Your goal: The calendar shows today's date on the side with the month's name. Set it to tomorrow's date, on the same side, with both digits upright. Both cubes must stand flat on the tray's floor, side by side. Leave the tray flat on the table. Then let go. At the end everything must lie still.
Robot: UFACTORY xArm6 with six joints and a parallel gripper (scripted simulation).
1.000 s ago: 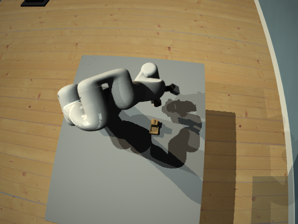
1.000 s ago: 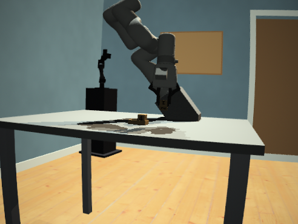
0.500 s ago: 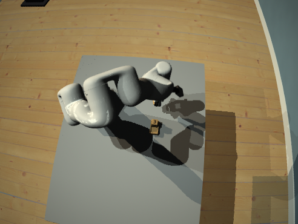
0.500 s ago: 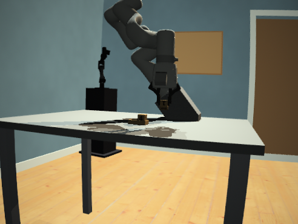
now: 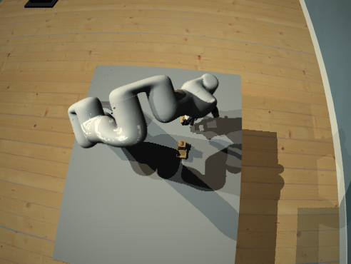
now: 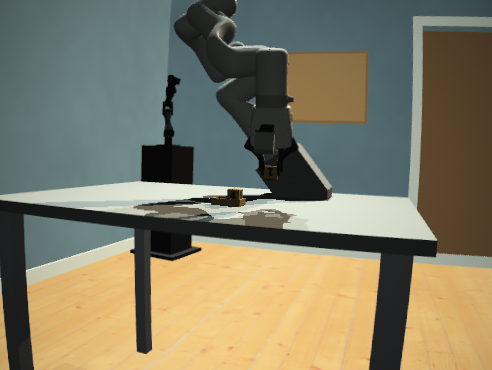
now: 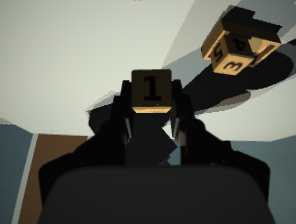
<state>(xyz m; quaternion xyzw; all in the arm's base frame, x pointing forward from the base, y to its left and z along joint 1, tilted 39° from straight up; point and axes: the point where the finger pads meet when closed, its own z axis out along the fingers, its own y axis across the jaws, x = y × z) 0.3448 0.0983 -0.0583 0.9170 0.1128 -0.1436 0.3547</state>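
My gripper is now 20 mm above the wooden number cube and 10 mm past it. The rest, counted from my hand: wooden calendar tray 110 mm to the right, 90 mm below, 10 mm ahead.
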